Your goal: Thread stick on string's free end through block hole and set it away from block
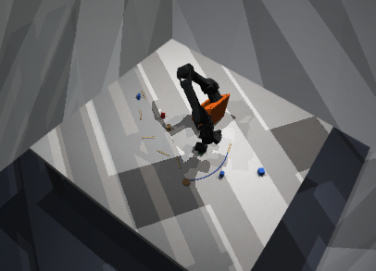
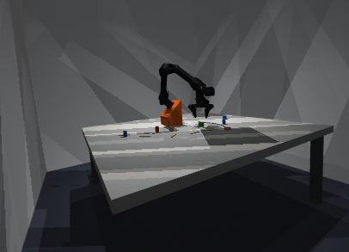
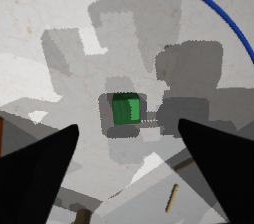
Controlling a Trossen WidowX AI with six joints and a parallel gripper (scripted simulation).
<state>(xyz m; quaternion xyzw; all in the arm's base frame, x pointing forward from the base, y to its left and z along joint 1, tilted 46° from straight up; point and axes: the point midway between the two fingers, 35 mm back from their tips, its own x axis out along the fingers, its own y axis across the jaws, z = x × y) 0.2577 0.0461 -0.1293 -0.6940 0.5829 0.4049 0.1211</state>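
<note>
The green block is 50 mm below my gripper tip. From my gripper tip the other things lie so: blue cylinder (180 mm to the left, 40 mm below, 40 mm ahead); then round wooden button (200 mm ahead, 70 mm to the left, 50 mm below); then thin wooden stick (130 mm behind, 100 mm to the left, 60 mm below).
</note>
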